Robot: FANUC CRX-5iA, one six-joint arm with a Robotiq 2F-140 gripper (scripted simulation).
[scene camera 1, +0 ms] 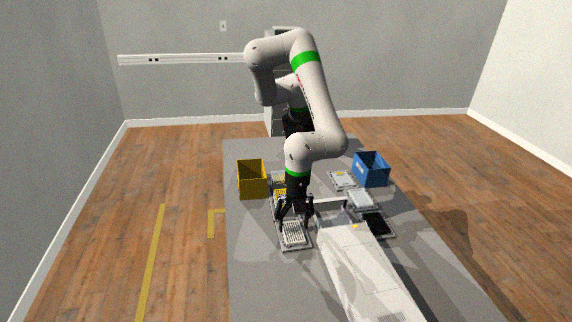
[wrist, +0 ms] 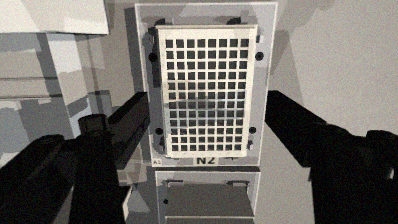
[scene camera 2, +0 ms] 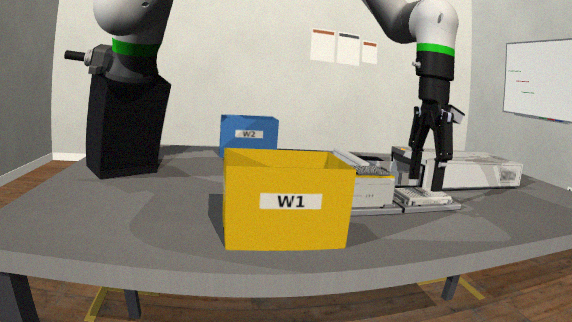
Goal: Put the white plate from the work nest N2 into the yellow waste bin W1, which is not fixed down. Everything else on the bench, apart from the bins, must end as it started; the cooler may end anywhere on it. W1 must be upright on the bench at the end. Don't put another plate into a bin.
gripper: scene camera 1; wrist; scene camera 2 424, 184
yellow waste bin: scene camera 1; scene camera 2; not seen in the wrist view (out of frame)
same spot on gripper: (wrist: 45, 169) = (scene camera 1: 311, 211)
same spot on yellow waste bin: (scene camera 1: 252, 177) = (scene camera 2: 223, 224)
